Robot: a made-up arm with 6 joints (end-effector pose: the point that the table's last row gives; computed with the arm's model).
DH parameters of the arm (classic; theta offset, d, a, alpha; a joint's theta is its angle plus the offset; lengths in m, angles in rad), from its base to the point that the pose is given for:
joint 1: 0 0.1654 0 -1.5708
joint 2: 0.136 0 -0.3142 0
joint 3: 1.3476 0 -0.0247 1.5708
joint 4: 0 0.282 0 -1.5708
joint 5: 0 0 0.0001 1.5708
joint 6: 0 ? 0 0
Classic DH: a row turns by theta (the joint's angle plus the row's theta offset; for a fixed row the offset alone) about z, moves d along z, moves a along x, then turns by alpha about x.
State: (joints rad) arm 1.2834 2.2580 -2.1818 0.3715 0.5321 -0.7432
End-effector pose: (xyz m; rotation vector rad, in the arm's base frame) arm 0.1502 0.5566 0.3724 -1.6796 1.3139 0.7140
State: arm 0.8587 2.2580 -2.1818 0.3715 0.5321 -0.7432
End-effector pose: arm 0.3663 0.4453 0.3724 -1.3344 1.6016 0.4606
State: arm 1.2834 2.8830 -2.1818 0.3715 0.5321 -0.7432
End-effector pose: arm 0.1537 0.5683 -0.0040 -2.1166 1.7754 0.5007
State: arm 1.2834 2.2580 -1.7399 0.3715 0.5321 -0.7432
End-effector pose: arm 0.1400 0.5220 0.2250 -1.9915 1.6396 0.5741
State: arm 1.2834 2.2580 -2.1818 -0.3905 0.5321 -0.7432
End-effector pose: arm 0.1772 0.5487 0.3726 -1.8491 0.8833 -0.0760
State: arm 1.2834 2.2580 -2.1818 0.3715 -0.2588 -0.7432
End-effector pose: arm 0.1720 0.5578 0.4252 -0.9447 0.9681 0.7020
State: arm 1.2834 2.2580 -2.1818 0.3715 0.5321 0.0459
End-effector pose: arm 0.1502 0.5566 0.3724 -1.1197 1.9904 1.1489
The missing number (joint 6, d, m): 0.0742
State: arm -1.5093 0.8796 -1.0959 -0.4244 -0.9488 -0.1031
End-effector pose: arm 0.0322 -0.1193 0.6056 -0.1009 0.5566 -1.7654
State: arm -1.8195 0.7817 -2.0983 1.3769 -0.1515 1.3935
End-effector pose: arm 0.0284 0.1561 0.7698 0.0050 -0.2097 0.9352
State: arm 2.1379 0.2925 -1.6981 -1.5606 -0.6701 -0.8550
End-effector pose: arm 0.1140 -0.2646 0.6371 0.3835 -0.5553 -0.2410
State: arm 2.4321 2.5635 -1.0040 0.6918 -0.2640 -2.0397
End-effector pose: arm -0.2637 0.2426 -0.0482 -2.6587 -0.8663 0.0158
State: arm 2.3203 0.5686 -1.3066 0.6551 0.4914 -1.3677
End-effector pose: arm -0.0147 -0.0156 0.6220 -1.2832 -0.2588 1.5154
